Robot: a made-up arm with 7 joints. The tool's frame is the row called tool. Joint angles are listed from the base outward. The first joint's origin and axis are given. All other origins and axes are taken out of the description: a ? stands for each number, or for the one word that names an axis. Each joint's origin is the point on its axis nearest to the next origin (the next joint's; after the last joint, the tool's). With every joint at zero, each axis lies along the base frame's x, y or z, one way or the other. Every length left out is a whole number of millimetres.
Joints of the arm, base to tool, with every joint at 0 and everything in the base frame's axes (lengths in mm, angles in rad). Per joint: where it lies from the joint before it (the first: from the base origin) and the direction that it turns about. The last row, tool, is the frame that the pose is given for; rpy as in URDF.
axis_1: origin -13 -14 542 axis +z
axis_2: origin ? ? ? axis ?
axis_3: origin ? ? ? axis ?
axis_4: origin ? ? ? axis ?
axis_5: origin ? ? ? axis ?
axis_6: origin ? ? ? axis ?
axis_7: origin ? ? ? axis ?
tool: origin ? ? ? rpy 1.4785 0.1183 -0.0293
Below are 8 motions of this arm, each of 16 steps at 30 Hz.
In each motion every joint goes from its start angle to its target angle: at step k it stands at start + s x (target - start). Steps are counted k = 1, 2, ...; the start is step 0. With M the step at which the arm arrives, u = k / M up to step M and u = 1 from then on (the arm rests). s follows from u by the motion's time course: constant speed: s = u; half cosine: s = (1 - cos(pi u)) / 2; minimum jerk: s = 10 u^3 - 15 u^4 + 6 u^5.
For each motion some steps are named. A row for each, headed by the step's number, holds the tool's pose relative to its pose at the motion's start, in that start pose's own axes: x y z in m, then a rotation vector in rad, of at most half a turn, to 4 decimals.
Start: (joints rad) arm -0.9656 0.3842 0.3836 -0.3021 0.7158 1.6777 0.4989
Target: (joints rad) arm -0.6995 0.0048 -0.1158 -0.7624 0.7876 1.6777 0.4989
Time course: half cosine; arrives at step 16
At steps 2, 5, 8, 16:
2: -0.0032 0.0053 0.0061 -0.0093 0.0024 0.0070
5: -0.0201 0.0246 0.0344 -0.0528 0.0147 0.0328
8: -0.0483 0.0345 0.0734 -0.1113 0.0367 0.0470
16: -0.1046 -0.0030 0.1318 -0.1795 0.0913 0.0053

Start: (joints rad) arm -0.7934 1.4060 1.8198 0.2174 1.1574 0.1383 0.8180
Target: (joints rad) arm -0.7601 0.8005 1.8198 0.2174 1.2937 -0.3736 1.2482
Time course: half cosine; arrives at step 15
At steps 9, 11, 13, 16:
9: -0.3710 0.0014 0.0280 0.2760 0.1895 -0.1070
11: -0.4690 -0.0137 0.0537 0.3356 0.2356 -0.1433
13: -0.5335 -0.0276 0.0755 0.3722 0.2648 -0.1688
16: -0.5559 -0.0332 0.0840 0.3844 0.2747 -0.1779

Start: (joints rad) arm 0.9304 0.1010 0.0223 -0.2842 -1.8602 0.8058 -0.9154
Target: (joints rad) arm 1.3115 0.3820 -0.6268 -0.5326 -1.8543 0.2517 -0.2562
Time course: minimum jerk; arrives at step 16
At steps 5, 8, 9, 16:
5: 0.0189 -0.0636 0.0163 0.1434 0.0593 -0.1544
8: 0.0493 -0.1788 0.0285 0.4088 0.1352 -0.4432
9: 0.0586 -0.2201 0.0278 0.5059 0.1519 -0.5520
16: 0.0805 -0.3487 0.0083 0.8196 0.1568 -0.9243

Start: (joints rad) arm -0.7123 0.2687 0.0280 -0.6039 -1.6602 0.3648 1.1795
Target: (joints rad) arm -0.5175 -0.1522 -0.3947 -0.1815 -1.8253 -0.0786 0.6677
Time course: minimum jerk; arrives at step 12
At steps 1, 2, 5, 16:
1: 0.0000 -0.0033 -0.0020 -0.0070 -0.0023 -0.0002
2: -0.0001 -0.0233 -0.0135 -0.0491 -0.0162 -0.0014
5: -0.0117 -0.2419 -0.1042 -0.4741 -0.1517 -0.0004
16: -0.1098 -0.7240 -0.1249 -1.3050 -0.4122 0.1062

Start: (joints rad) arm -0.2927 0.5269 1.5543 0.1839 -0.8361 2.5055 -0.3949
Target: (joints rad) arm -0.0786 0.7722 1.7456 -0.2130 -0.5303 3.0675 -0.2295
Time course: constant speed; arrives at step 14
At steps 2, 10, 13, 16:
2: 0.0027 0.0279 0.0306 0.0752 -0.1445 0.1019
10: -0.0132 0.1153 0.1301 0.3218 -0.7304 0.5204
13: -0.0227 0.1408 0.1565 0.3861 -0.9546 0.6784
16: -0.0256 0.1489 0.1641 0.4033 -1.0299 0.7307

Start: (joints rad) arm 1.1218 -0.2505 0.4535 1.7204 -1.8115 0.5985 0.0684
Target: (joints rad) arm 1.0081 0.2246 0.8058 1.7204 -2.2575 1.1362 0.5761
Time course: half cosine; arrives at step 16
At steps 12, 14, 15, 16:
12: -0.4408 -0.1310 0.0373 0.2810 -0.5830 0.5701
14: -0.4929 -0.1431 0.0175 0.2743 -0.6420 0.6434
15: -0.5061 -0.1460 0.0115 0.2708 -0.6568 0.6624
16: -0.5105 -0.1469 0.0094 0.2695 -0.6617 0.6687

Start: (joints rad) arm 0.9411 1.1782 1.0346 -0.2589 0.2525 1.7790 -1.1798
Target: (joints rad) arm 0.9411 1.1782 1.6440 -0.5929 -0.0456 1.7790 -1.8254
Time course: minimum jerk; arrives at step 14
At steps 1, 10, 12, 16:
1: 0.0000 0.0000 0.0006 -0.0011 -0.0014 0.0000
10: -0.0333 -0.0734 0.1718 -0.3208 -0.3473 -0.1977
12: -0.0458 -0.0945 0.1934 -0.3730 -0.3828 -0.2557
16: -0.0484 -0.0988 0.1973 -0.3832 -0.3889 -0.2675

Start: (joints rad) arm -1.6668 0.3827 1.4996 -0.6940 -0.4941 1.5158 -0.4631
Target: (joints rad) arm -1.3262 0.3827 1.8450 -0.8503 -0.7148 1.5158 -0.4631
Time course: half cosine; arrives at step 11
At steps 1, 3, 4, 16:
1: 0.0001 -0.0029 0.0069 0.0072 -0.0082 -0.0047
3: -0.0011 -0.0275 0.0575 0.0610 -0.0697 -0.0415
4: -0.0042 -0.0496 0.0958 0.1026 -0.1175 -0.0728
16: -0.0635 -0.2215 0.2817 0.3400 -0.3825 -0.2986

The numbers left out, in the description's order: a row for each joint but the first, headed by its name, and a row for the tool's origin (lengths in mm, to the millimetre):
axis_2: xyz 18 -72 0, axis -y
axis_3: xyz -8 0 522, axis +z
axis_4: xyz 14 109 0, axis +y
axis_5: xyz -12 0 474, axis +z
axis_6: xyz 28 -185 0, axis -y
axis_7: xyz 32 0 145, axis +x
tool: xyz 0 19 -3

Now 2 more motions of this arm.
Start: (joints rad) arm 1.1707 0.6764 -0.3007 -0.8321 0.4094 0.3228 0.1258
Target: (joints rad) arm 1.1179 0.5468 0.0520 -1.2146 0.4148 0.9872 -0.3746
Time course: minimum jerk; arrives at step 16
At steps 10, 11, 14, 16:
10: -0.1626 -0.0522 0.0483 -0.1779 -0.0288 0.7280
11: -0.1817 -0.0663 0.0589 -0.1875 -0.0622 0.8211
14: -0.2126 -0.0942 0.0782 -0.1966 -0.1360 0.9768
16: -0.2154 -0.0972 0.0801 -0.1969 -0.1443 0.9916

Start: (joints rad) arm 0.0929 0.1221 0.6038 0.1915 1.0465 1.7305 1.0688
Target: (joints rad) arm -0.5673 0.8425 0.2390 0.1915 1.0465 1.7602 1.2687
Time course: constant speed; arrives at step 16
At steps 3, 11, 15, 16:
3: 0.0061 -0.1179 -0.0772 -0.1569 0.0686 -0.1153
11: -0.0634 -0.4890 -0.1293 -0.5511 0.2011 -0.4673
15: -0.1455 -0.6677 -0.0681 -0.7276 0.2368 -0.6673
16: -0.1708 -0.7083 -0.0447 -0.7689 0.2422 -0.7197

